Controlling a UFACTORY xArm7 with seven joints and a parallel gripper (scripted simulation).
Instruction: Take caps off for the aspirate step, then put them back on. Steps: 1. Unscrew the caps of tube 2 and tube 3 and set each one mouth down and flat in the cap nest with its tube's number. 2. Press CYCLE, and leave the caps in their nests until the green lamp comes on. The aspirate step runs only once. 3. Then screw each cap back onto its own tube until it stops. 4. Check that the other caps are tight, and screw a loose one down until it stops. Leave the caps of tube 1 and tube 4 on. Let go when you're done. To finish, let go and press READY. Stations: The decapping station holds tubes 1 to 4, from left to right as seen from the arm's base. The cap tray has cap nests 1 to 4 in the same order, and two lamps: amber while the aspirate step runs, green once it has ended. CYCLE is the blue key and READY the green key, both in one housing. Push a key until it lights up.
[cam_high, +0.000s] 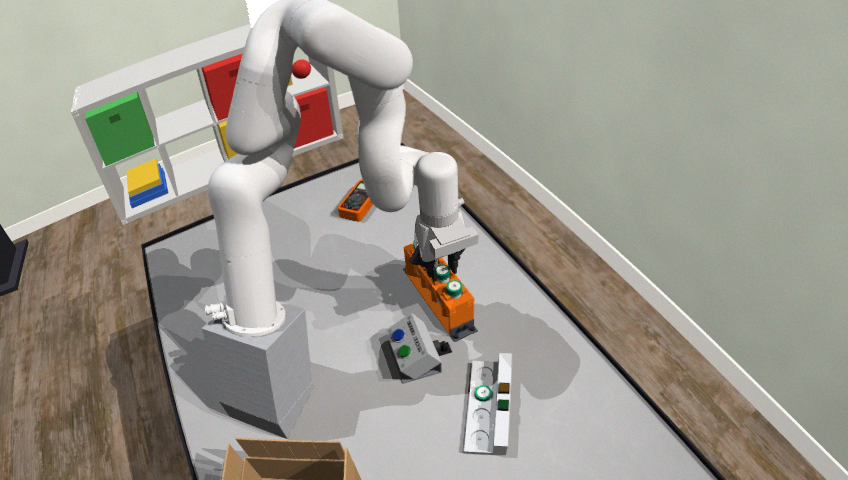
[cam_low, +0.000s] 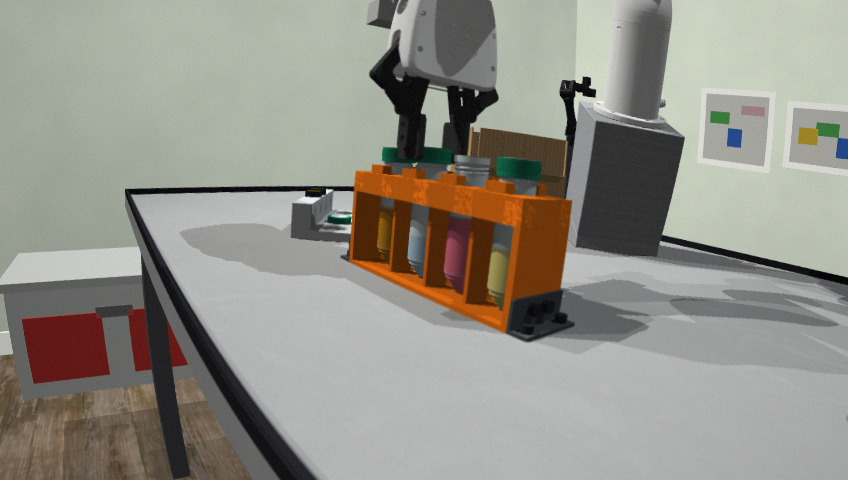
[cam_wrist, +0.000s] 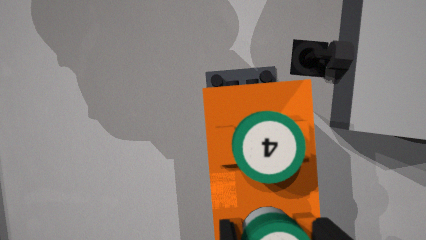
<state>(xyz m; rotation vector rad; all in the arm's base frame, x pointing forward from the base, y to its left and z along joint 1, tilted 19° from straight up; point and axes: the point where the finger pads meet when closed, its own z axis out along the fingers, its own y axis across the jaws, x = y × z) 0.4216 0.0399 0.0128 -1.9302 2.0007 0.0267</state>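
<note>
The cap 3 is 10 mm below my hand. From my hand the other things lie so: cap 4: 50 mm to the right, 20 mm below; then tube 3 threaded neck: 10 mm below; then cap 1: 10 mm behind, 100 mm to the left, 20 mm below.
</note>
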